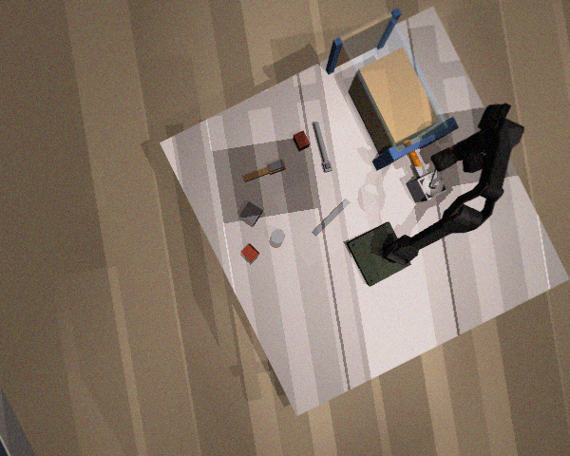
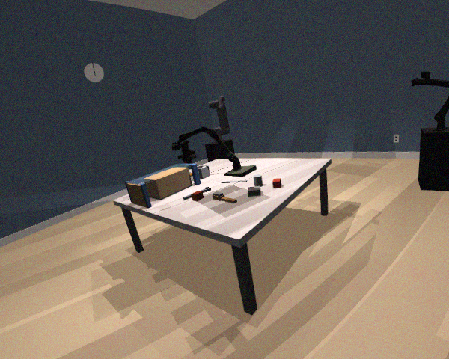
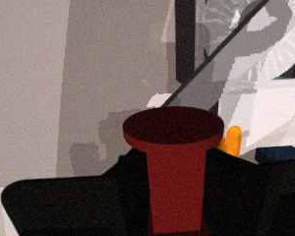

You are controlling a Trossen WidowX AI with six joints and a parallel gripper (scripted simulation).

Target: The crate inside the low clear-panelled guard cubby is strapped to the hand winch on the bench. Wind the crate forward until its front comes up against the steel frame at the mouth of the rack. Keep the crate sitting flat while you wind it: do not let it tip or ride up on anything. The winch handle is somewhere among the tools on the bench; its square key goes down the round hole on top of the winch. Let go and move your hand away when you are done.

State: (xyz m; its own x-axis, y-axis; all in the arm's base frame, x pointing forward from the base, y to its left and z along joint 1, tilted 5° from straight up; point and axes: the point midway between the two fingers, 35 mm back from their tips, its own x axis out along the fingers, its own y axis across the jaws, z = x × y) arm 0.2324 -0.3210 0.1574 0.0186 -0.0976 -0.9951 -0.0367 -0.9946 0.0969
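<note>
My gripper tip is now 3 cm past the winch handle, 3 cm to the right of it and 1 cm above it. Also, from my gripper tip: blue frame: 9 cm ahead, 7 cm to the left, 1 cm below; red knob: 2 cm above; grey winch: 8 cm behind, 7 cm to the left, 8 cm below.
</note>
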